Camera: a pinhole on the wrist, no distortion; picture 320 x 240 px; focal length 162.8 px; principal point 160.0 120.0 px. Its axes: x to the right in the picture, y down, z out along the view. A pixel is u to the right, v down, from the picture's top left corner.
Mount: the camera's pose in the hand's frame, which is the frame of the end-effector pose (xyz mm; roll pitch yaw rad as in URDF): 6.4 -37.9 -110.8 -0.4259 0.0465 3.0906
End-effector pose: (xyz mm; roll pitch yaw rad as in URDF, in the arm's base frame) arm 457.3 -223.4 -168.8 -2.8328 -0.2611 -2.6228
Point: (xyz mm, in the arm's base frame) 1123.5 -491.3 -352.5
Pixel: 294 213
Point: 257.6 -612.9 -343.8
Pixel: 33 86
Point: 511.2 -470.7 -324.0
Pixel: 138 113
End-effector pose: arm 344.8 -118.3 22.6 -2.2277 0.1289 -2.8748
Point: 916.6 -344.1 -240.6
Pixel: 289 31
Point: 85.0 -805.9 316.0
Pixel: 34 232
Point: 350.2 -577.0 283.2
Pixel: 120 224
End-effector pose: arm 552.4 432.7 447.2 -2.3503 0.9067 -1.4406
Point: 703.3 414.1 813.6
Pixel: outside the picture
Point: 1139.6 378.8 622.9
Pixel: 166 213
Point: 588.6 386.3 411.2
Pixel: 68 34
